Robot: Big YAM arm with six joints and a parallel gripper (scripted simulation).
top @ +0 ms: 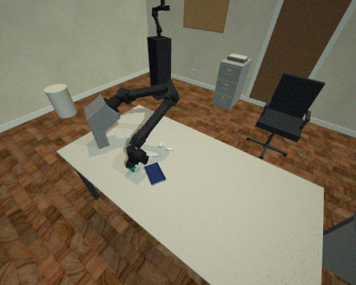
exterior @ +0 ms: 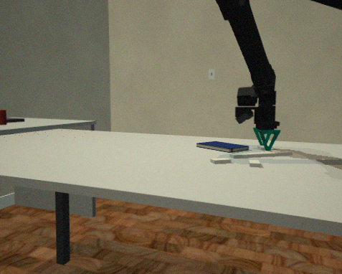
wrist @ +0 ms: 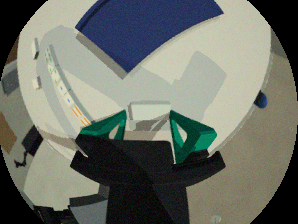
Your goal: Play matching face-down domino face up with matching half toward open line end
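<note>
Right now the white domino is 1 cm ahead of my hand. From my hand the other things lie so: book (12 cm ahead, 9 cm to the left).
</note>
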